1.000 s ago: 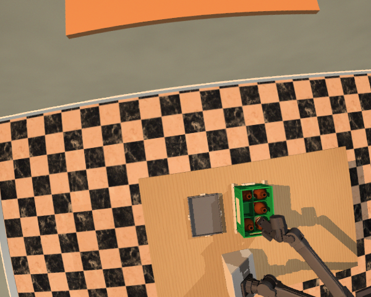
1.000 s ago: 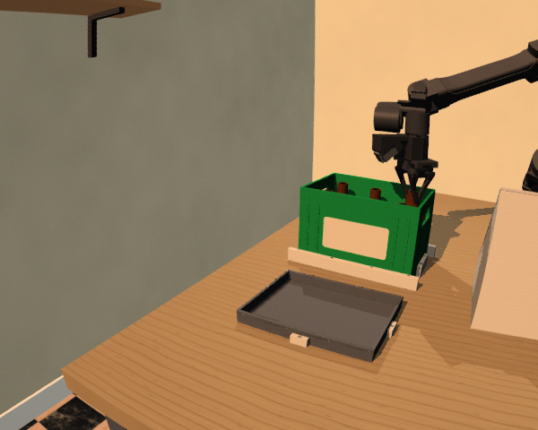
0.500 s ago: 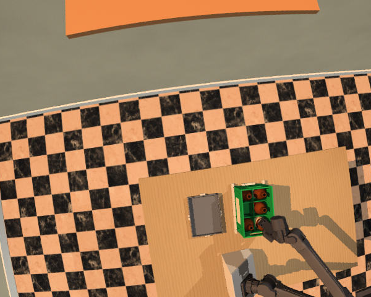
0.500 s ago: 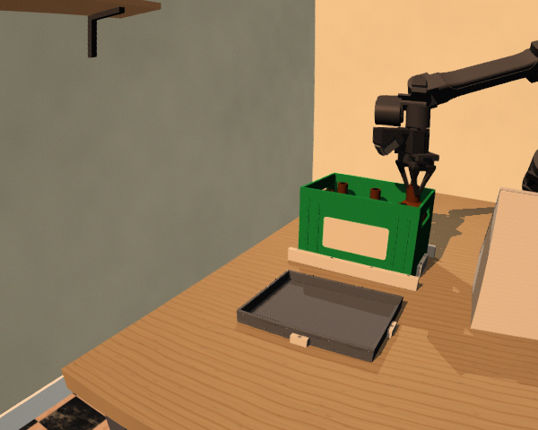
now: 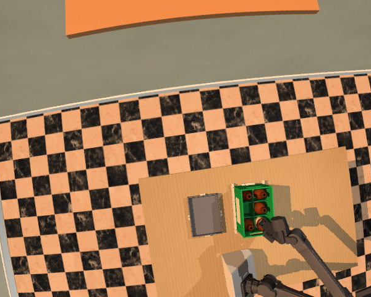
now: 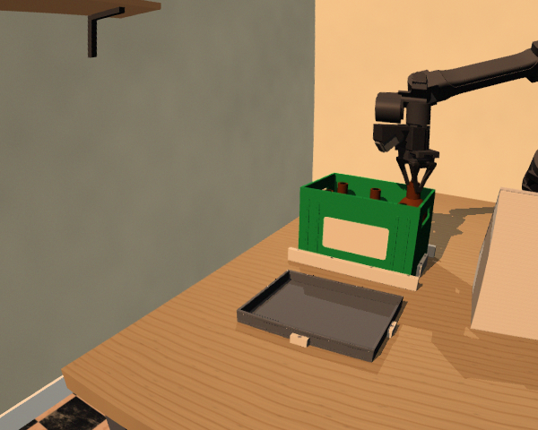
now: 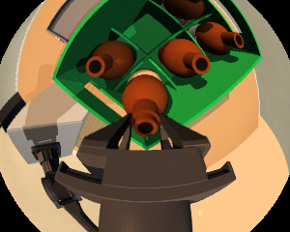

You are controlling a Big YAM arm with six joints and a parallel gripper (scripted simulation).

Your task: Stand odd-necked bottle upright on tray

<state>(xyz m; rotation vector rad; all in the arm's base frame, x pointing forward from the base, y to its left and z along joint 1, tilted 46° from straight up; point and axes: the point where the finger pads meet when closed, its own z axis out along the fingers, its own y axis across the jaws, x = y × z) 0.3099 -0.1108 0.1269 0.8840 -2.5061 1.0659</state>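
Right now the green crate is 100 mm ahead of my hand, 30 mm to the left of it and 100 mm below it. From my hand the other things lie so: dark grey tray 100 mm ahead, 320 mm to the left, 170 mm below.
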